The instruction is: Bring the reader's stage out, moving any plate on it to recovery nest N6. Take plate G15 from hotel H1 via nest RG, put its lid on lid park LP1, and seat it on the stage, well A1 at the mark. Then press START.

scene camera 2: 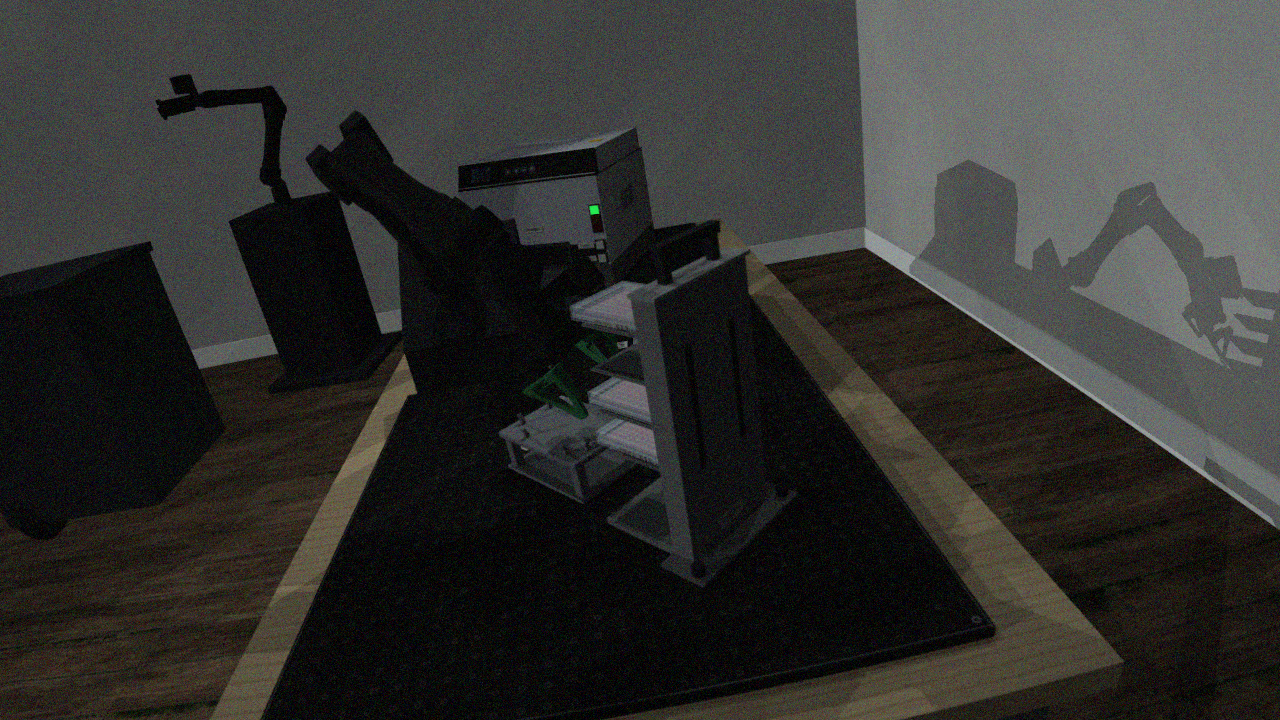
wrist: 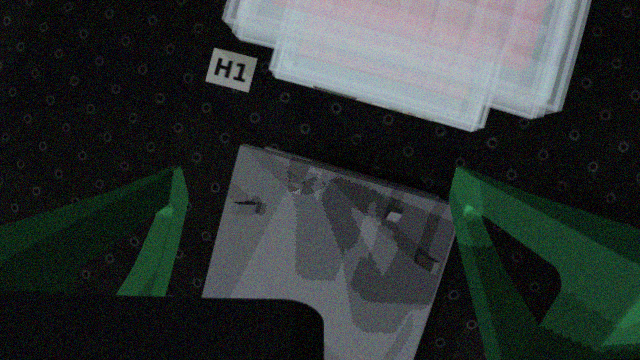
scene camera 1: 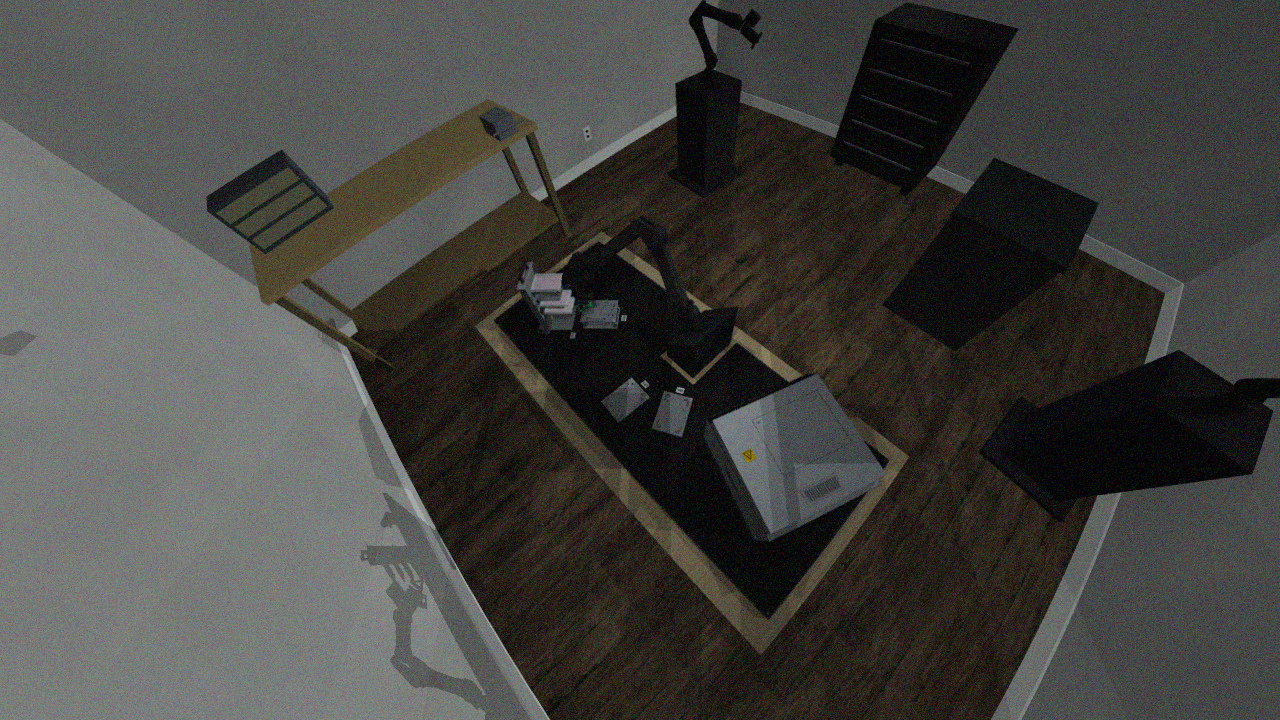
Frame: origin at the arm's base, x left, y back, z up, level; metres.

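Where they show: gripper, fingertip midpoint: (scene camera 2: 604,395) (wrist: 318,181) (scene camera 1: 578,304); arm's base, link origin: (scene camera 2: 456,289) (scene camera 1: 699,325).
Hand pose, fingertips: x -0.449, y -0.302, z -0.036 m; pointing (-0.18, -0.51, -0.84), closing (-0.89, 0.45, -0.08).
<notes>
Each offset is from my fingertips to the top centre of the thing. "*": to the spot under its first point.
The hotel H1 (scene camera 1: 529,304) (scene camera 2: 707,429) holds three pale plates with pink contents on separate shelves. Its top plate {dx -0.076, dy -0.066, dz +0.146 m} (scene camera 2: 608,306) and middle plate {dx -0.075, dy -0.065, dz +0.040 m} (scene camera 2: 619,399) stick out toward the arm; no plate name is readable. My gripper (scene camera 2: 597,388) (wrist: 318,181) is open and empty, its green fingers above nest RG {dx +0.045, dy +0.065, dz -0.047 m} (scene camera 1: 599,313) (scene camera 2: 547,431) (wrist: 265,250), in front of the hotel's plates. RG carries no plate. In the wrist view the plate stack {* dx -0.037, dy -0.023, dz +0.040 m} (wrist: 400,35) lies beyond the fingertips. The grey reader {dx +1.000, dy +0.156, dz +0.211 m} (scene camera 1: 787,456) (scene camera 2: 537,219) shows a green light; its stage is not visible.
Two flat grey holders {* dx +0.447, dy -0.096, dz -0.113 m} (scene camera 1: 624,399) {* dx +0.621, dy +0.018, dz -0.111 m} (scene camera 1: 673,413) lie between the arm base (scene camera 1: 702,333) and the wooden border (scene camera 1: 572,420); their labels are unreadable. The H1 label {* dx +0.032, dy -0.093, dz -0.122 m} (wrist: 231,70) lies beside the hotel plates. The hotel's top handle {* dx -0.134, dy -0.127, dz +0.221 m} (scene camera 2: 689,237) stands above its shelves.
</notes>
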